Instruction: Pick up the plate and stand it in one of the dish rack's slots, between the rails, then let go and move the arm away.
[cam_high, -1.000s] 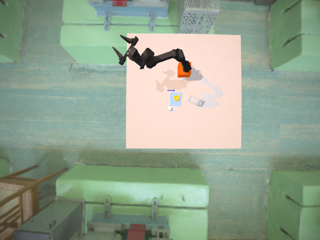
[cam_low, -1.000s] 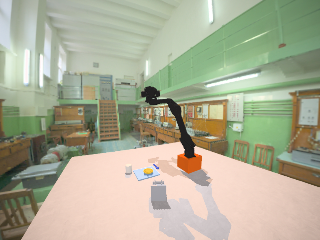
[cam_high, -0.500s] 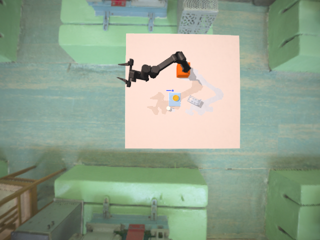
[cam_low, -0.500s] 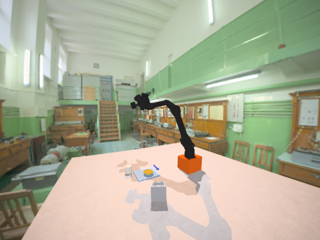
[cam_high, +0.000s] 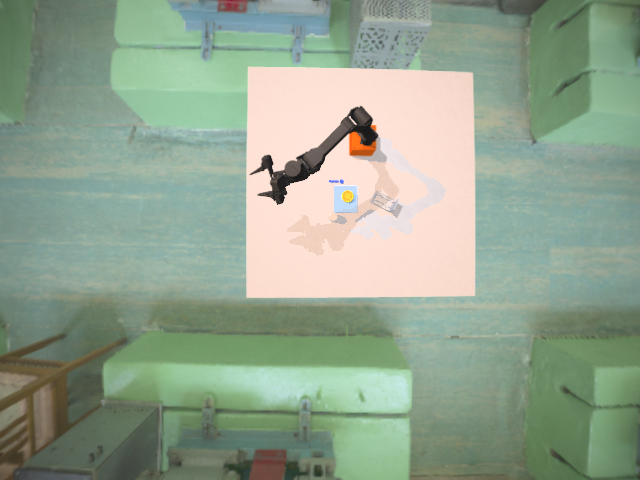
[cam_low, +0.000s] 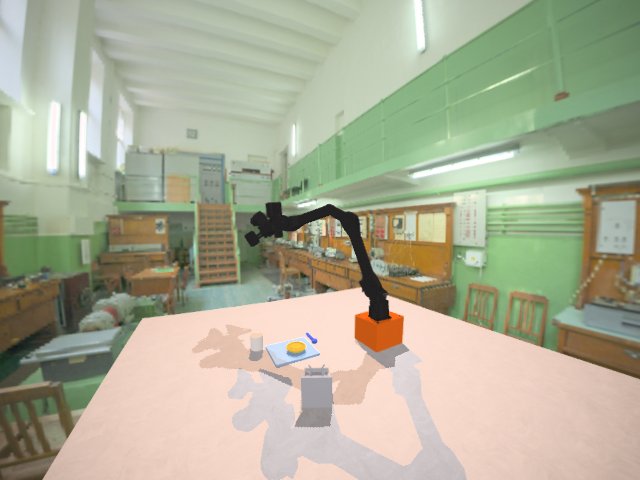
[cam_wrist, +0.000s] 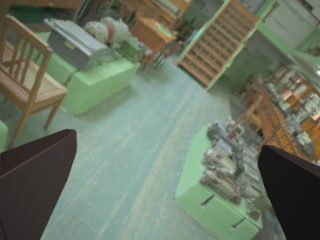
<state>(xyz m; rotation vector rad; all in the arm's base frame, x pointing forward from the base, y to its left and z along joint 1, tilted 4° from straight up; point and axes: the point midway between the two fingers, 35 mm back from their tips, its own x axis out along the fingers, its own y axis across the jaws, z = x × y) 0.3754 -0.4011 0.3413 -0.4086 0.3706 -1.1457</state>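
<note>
Right now the plate is 10 cm behind my gripper tip, 41 cm to the left of it and 38 cm below it. From my gripper tip the other things lie so: white cup 3 cm ahead, 35 cm to the left, 37 cm below; grey dish rack 11 cm behind, 61 cm to the left, 37 cm below.
</note>
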